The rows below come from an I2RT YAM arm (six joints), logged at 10 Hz.
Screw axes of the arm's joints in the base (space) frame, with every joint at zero. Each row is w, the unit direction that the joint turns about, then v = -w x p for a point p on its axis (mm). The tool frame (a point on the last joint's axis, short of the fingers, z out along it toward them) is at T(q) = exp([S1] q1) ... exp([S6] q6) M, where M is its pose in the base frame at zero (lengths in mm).
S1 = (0, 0, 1, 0.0, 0.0, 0.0)
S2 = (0, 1, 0, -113.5, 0.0, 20.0)
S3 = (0, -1, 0, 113.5, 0.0, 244.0)
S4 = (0, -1, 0, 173.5, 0.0, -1.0)
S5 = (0, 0, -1, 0.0, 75.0, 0.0)
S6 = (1, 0, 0, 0.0, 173.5, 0.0)
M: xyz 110.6 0.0 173.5 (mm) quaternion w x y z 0.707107 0 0.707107 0
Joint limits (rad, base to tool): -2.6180..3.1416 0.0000..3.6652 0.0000..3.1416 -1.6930..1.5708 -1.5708..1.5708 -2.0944..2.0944
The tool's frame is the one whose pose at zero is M.
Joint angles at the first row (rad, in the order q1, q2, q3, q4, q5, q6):
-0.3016 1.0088 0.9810 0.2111 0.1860 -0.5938
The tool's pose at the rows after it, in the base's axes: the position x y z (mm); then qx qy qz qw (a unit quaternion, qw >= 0):
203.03 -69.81 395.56 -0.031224 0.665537 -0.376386 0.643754
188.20 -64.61 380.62 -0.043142 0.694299 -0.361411 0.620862
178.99 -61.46 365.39 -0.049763 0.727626 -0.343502 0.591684
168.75 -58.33 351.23 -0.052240 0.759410 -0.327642 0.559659
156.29 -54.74 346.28 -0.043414 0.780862 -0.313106 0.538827
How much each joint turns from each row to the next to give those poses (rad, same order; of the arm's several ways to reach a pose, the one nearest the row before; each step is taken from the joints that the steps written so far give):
0.0000 -0.0843 -0.0611 -0.0923 -0.0065 -0.0026
0.0000 -0.0729 -0.0481 -0.1064 -0.0161 0.0019
0.0000 -0.0446 -0.0309 -0.1110 -0.0076 0.0103
0.0000 -0.0438 -0.0251 -0.1156 0.0016 0.0114
0.0000 -0.0447 0.0008 -0.1122 0.0076 0.0290

